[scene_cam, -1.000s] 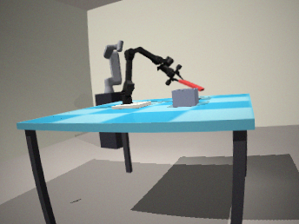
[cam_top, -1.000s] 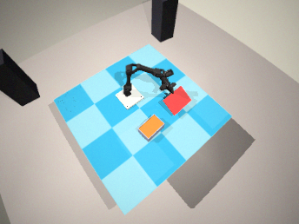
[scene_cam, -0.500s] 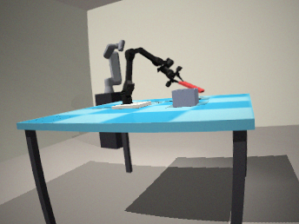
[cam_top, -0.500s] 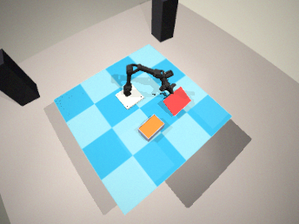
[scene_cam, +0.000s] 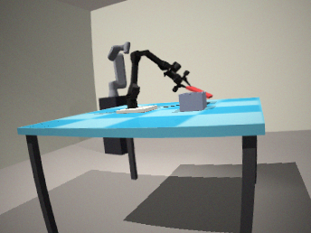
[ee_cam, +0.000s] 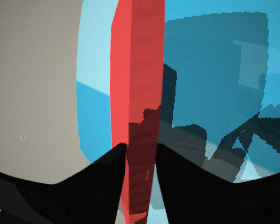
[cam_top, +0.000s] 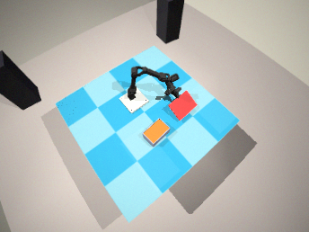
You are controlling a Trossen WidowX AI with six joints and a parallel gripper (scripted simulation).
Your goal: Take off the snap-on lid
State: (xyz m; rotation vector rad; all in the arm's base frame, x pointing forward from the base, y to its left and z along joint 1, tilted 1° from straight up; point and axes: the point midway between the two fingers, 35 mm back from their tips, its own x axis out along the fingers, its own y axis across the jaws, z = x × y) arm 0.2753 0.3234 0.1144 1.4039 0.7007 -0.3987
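The red lid lies 7 cm ahead of my gripper tip, 1 cm to the left of it and 3 cm below it. Round my gripper tip: grey storage box: 15 cm ahead, 33 cm to the right, 7 cm below.
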